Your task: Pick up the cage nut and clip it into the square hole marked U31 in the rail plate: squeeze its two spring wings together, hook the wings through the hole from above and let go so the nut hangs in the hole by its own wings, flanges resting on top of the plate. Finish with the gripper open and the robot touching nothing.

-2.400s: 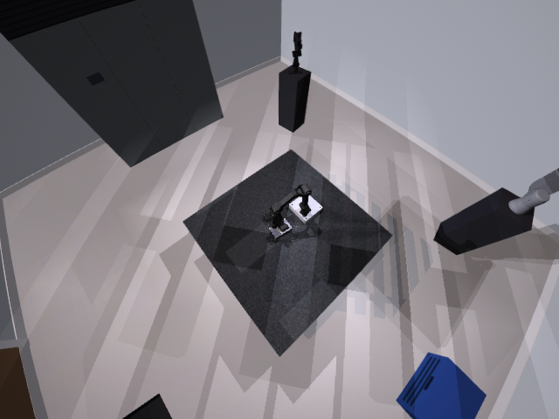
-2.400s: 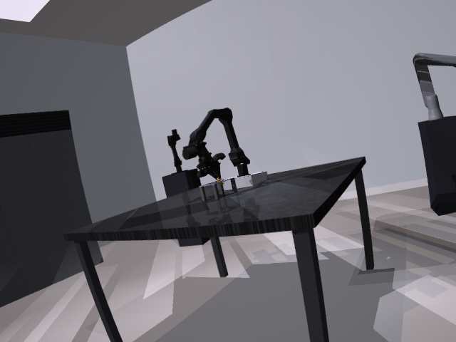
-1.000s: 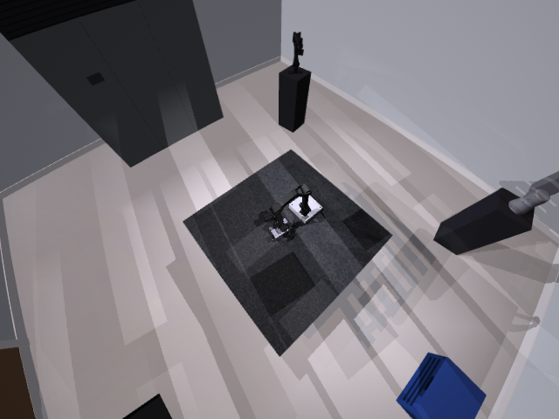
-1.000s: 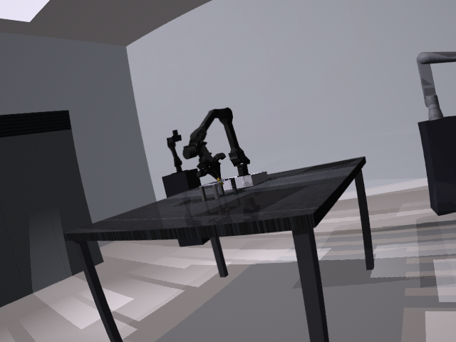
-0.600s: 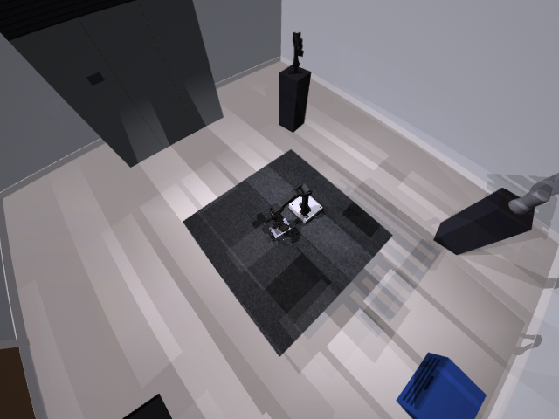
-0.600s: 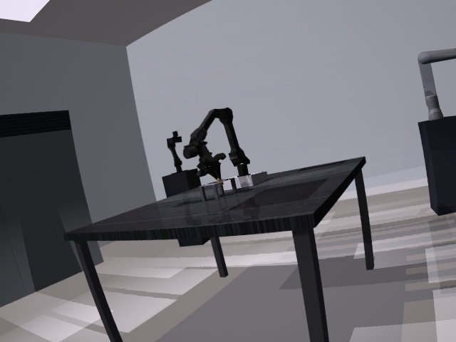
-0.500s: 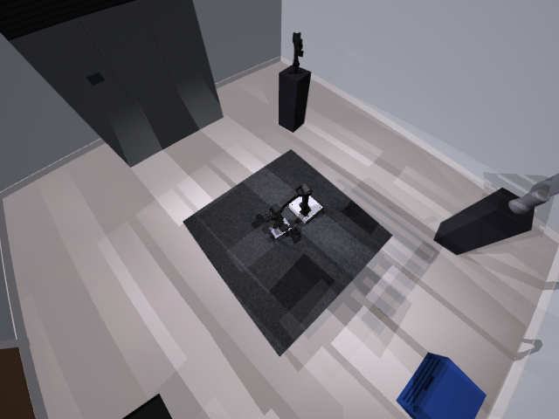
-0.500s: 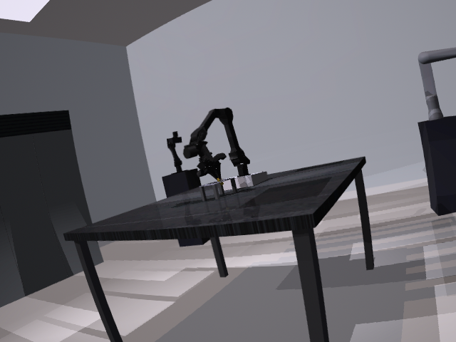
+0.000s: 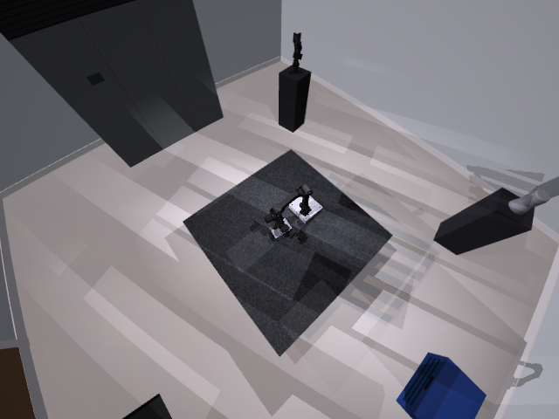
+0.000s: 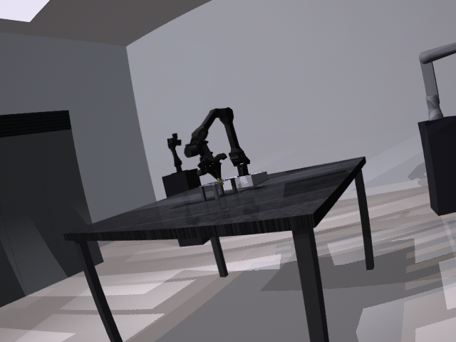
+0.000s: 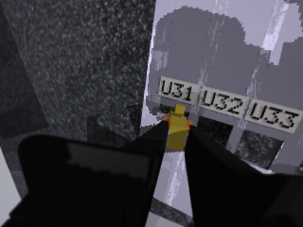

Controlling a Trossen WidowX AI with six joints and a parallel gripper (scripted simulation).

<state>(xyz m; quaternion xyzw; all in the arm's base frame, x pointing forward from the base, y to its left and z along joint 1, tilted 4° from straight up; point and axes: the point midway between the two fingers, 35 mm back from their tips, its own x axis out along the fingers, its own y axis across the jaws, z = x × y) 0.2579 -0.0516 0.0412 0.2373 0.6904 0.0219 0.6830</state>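
Now: the yellow cage nut 1 cm below my gripper tip.
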